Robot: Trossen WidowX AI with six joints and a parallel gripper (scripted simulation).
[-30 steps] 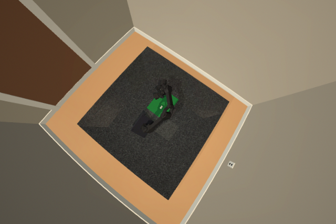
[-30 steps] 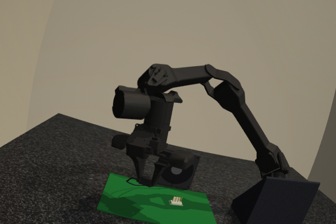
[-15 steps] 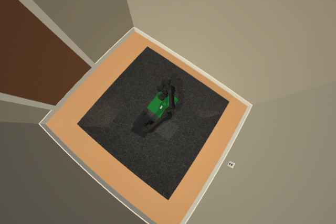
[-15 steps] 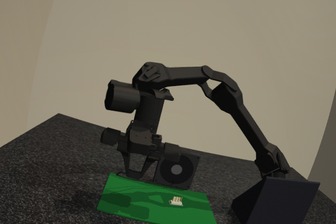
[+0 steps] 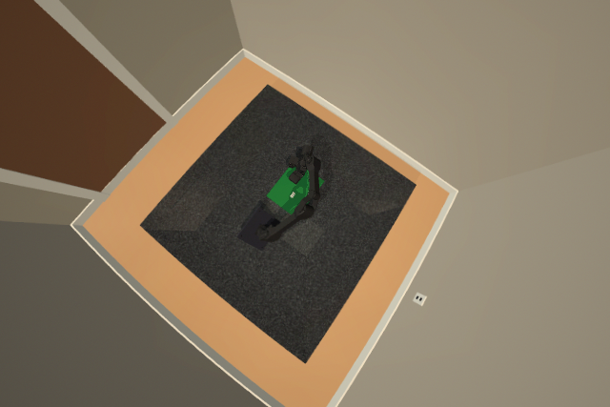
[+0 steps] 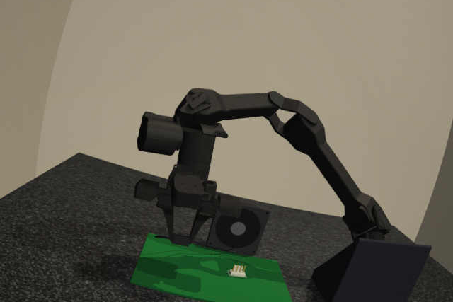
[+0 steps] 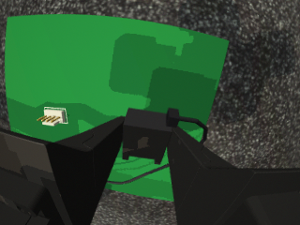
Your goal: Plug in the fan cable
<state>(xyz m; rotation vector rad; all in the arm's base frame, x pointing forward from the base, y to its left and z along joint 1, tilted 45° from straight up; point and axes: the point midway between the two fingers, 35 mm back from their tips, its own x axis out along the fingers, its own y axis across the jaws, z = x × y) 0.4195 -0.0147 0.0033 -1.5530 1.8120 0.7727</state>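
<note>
Right now my gripper tip is 8 cm past the green board, 8 cm above it and 2 cm to the left of it. Also, from my gripper tip: cream four-pin header 13 cm behind, 7 cm below, 3 cm to the right; then black fan plug 1 cm to the right; then black fan 17 cm to the right, 14 cm behind, 1 cm below.
</note>
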